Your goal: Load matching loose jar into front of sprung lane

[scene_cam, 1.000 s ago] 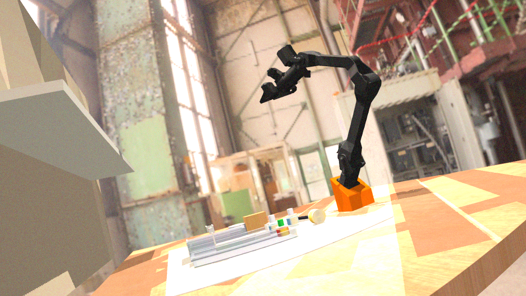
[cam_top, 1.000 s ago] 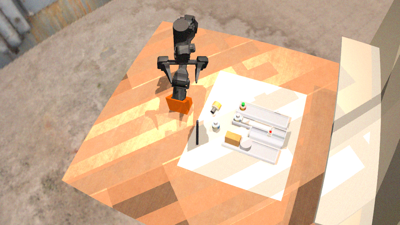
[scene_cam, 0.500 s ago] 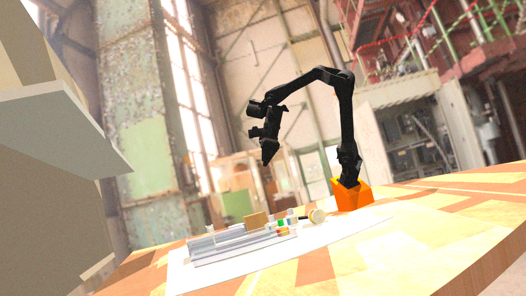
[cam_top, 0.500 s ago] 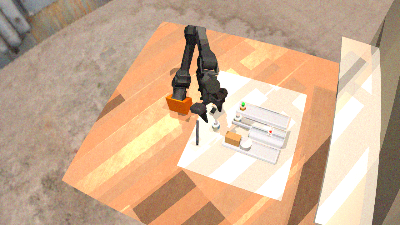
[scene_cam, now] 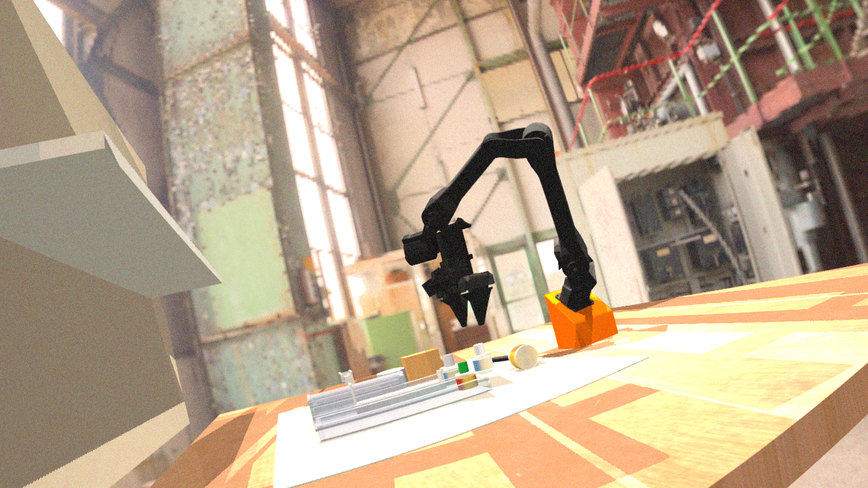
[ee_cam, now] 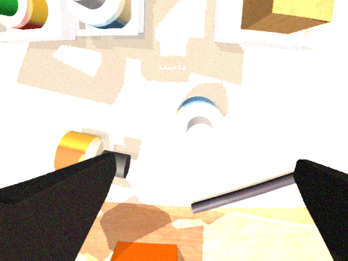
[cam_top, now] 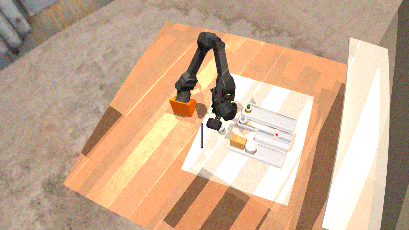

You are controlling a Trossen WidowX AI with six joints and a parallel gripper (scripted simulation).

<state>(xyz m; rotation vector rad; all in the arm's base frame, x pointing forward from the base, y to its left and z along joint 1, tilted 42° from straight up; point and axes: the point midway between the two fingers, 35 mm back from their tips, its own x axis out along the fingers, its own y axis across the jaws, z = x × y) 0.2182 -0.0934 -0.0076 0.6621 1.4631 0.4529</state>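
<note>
The white mat lies 17 cm ahead of my gripper tip, 10 cm below it and 3 cm to the left of it. Round my gripper tip: dark rod: 9 cm below, 9 cm behind, 5 cm to the right; then pusher plate: 21 cm ahead, 5 cm below, 2 cm to the left; then tan box: 10 cm ahead, 7 cm to the right, 6 cm below.
</note>
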